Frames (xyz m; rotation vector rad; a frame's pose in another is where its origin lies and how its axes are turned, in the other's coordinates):
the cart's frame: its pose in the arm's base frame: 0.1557 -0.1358 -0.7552 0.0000 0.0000 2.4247
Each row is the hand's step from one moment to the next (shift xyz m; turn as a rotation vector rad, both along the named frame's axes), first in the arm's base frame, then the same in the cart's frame.
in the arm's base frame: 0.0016 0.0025 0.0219 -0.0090 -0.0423 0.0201
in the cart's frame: 0.0004 -0.0029 0.0219 -0.0210 0.0378 0.0201
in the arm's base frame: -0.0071 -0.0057 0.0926 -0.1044 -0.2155 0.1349
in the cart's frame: 0.0016 0.0090 0.0926 -0.0629 0.2311 0.1349
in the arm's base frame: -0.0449 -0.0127 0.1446 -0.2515 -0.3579 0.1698
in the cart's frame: 0.0255 0.0391 0.1446 -0.0456 0.4351 0.1698
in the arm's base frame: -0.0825 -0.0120 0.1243 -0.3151 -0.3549 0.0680
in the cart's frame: 0.0543 0.0633 0.1243 0.0044 0.4746 0.0680
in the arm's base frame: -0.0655 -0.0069 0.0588 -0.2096 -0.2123 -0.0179
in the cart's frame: 0.0448 0.0482 0.0588 0.0185 0.2978 -0.0179
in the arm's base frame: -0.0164 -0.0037 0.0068 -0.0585 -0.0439 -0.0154
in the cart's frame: 0.0099 0.0136 0.0068 0.0153 0.0715 -0.0154
